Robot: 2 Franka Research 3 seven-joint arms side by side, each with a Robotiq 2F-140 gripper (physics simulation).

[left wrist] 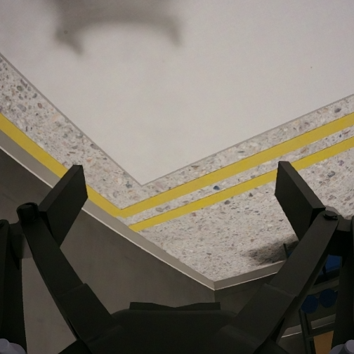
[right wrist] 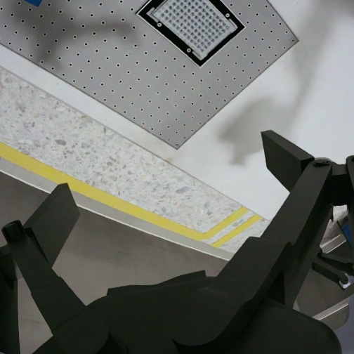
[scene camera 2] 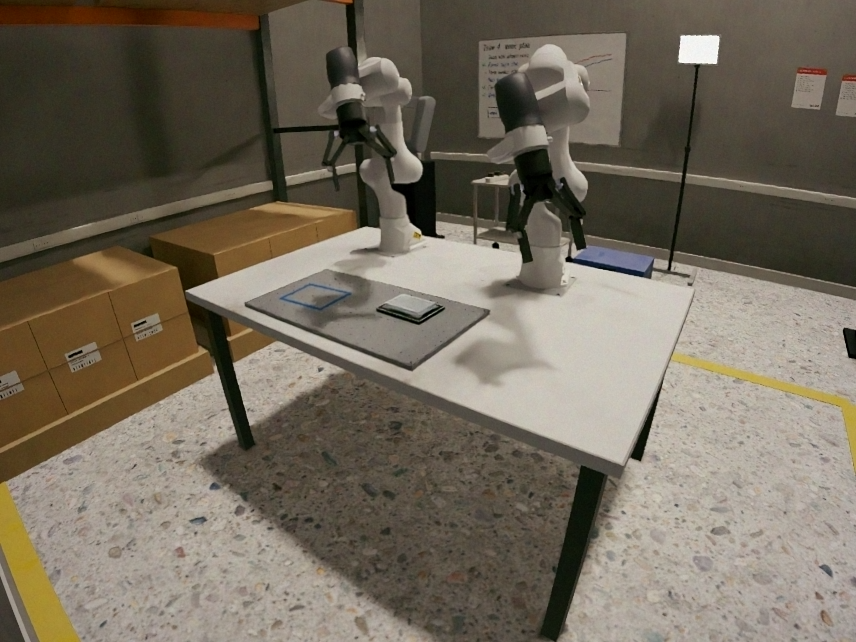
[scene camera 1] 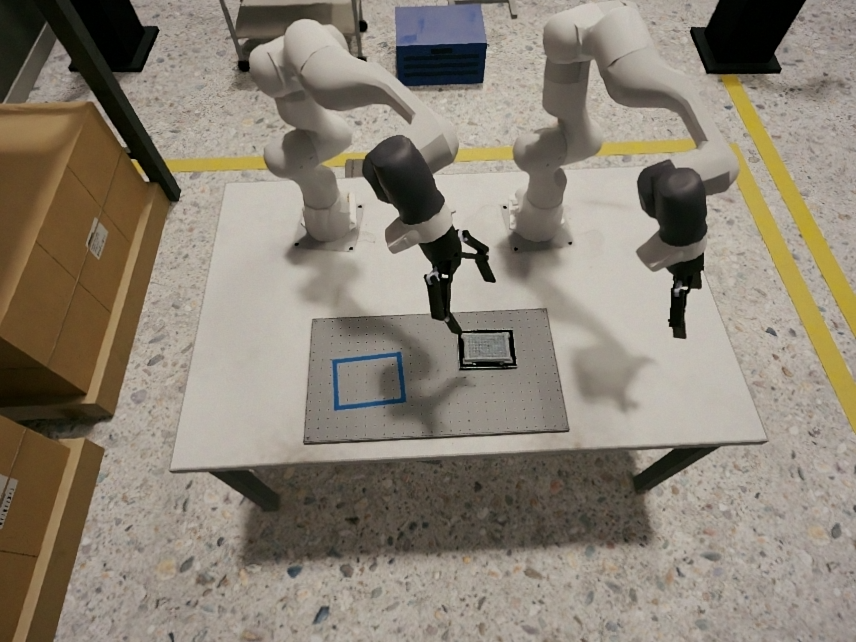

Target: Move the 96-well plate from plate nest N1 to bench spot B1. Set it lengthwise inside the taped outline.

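Observation:
The 96-well plate (scene camera 1: 486, 347) (scene camera 2: 410, 304) (right wrist: 192, 25) is pale and clear. It sits flat in a black-rimmed nest (scene camera 1: 487, 367) (right wrist: 172, 38) on the perforated grey board. A blue taped outline (scene camera 1: 334, 383) (scene camera 2: 298, 302) lies on the same board, to the left of the nest in both scene views; a bit of blue tape (right wrist: 35, 1) shows in the right wrist view. My right gripper (scene camera 1: 472, 301) (scene camera 2: 364, 181) (right wrist: 165, 174) is open and empty, high above the board. My left gripper (scene camera 1: 684, 314) (scene camera 2: 553, 252) (left wrist: 179, 179) is open and empty, above the table's right side.
The grey board (scene camera 1: 442, 414) (scene camera 2: 387, 342) (right wrist: 175, 100) lies on the white table (scene camera 1: 656, 414) (scene camera 2: 587, 386) (left wrist: 200, 75). Cardboard boxes (scene camera 1: 41, 228) (scene camera 2: 96, 324) stand on the floor at the left. A blue chest (scene camera 1: 441, 48) (scene camera 2: 615, 261) stands behind the arms.

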